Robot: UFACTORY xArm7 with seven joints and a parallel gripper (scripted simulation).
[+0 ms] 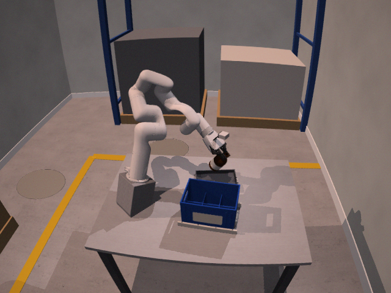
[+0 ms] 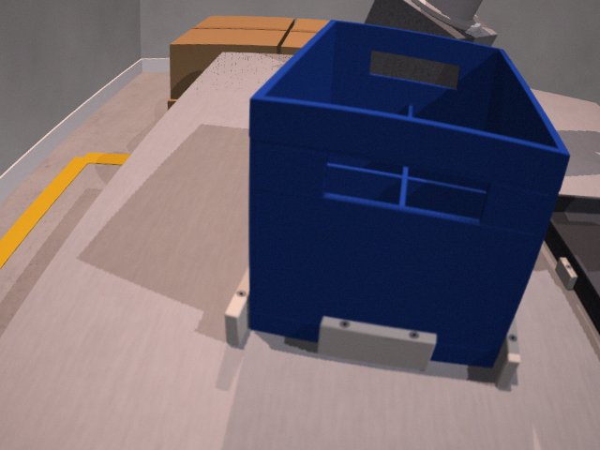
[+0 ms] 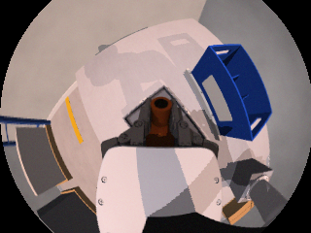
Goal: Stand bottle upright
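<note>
The brown bottle lies 30 mm behind my hand, 10 mm to the left of it and 50 mm below it. The rest, counted from my hand: blue crate (280 mm to the right, 130 mm below); then tray (40 mm behind, 10 mm to the right, 200 mm below).
</note>
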